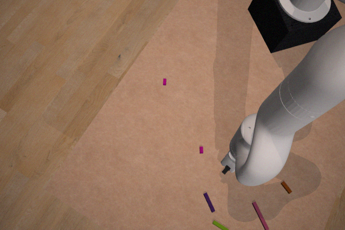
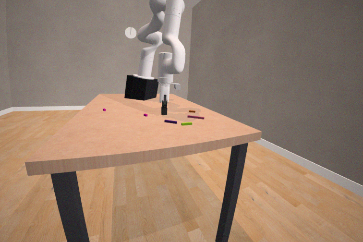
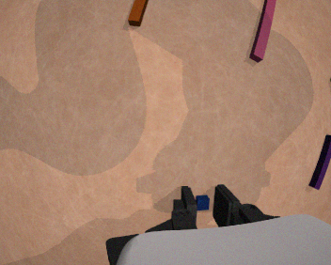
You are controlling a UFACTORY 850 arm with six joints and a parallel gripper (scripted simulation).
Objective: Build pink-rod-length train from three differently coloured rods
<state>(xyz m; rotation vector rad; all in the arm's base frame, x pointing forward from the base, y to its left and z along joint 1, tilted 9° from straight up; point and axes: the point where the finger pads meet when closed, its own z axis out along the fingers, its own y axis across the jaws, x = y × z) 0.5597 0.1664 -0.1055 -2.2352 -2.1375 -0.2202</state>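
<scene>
My gripper is now 2 cm above the blue rod. Round my hand: purple rod (14 cm ahead, 2 cm to the left, 2 cm below); orange rod (18 cm to the left, 5 cm behind, 2 cm below); pink rod (16 cm to the left, 7 cm ahead, 2 cm below).
</scene>
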